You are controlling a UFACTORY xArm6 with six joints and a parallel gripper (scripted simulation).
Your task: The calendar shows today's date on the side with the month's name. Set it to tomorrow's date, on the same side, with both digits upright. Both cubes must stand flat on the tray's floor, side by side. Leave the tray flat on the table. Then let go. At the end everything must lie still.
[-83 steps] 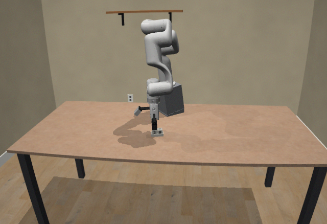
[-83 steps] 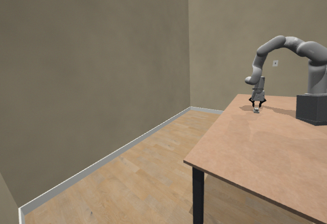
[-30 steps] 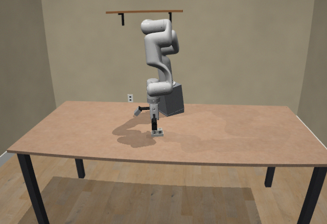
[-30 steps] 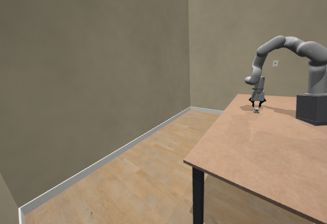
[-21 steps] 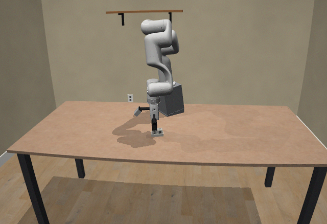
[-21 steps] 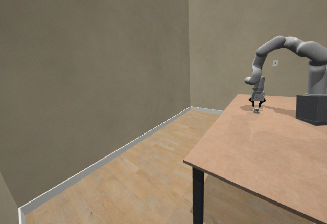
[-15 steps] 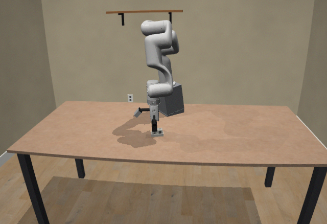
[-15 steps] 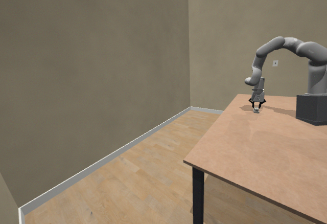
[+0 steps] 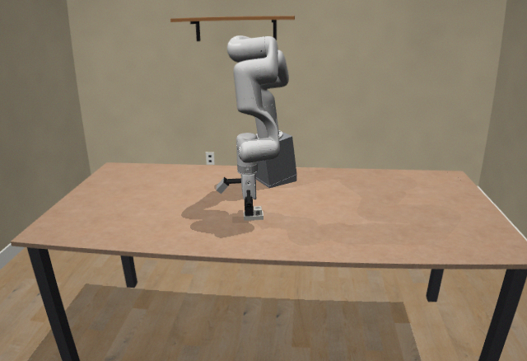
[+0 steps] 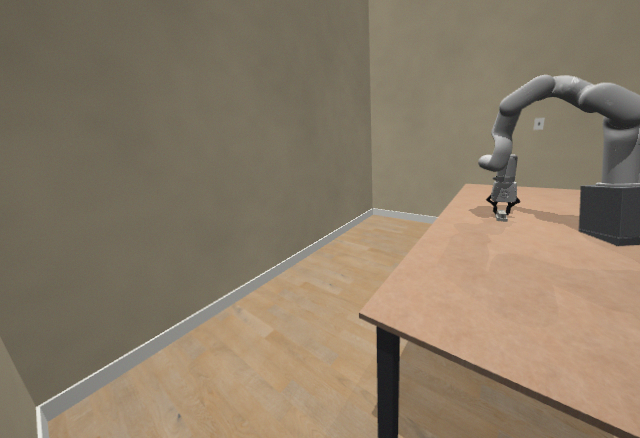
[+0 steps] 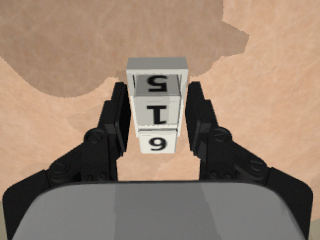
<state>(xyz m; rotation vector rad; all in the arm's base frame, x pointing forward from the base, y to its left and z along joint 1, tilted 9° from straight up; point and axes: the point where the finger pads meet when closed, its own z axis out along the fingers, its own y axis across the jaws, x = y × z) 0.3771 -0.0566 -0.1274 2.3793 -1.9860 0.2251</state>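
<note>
Right now my hand is 30 mm above the calendar tray and 20 mm to the right of it.
</note>
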